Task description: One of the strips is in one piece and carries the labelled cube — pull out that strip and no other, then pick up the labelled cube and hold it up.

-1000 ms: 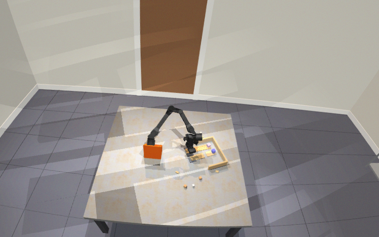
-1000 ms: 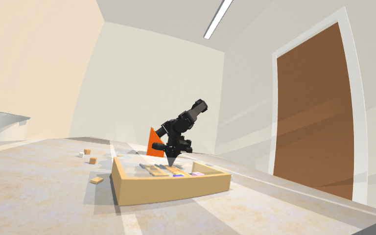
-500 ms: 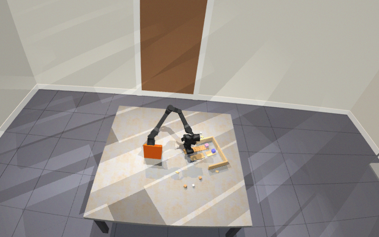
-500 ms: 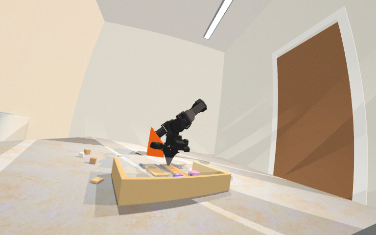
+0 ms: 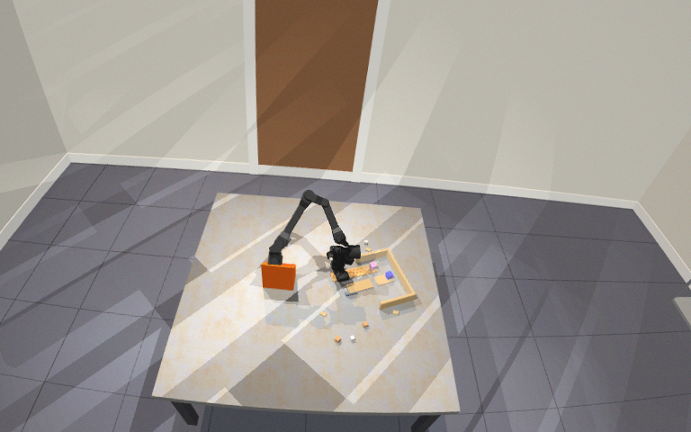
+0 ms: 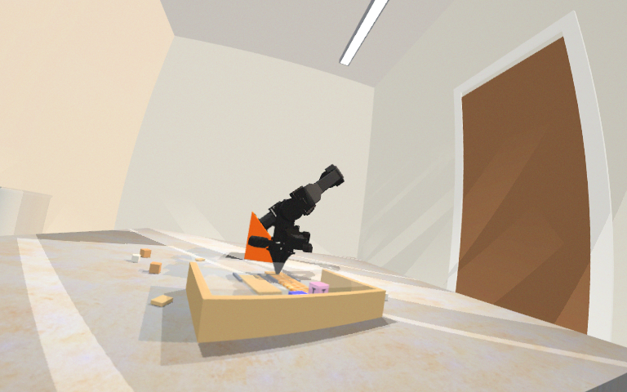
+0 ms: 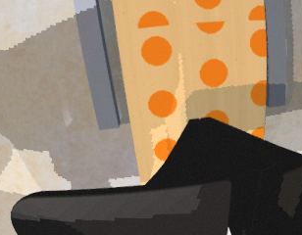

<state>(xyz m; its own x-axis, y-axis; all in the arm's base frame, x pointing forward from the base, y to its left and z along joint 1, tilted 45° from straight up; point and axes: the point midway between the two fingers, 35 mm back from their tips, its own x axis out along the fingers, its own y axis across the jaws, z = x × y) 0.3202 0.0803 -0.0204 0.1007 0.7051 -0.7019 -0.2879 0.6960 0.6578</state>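
Now: gripper tip 9 cm short of the dotted strip and 3 cm to the right of it. Also, from my gripper tip: pink labelled cube: 20 cm ahead, 6 cm to the left, 2 cm above.
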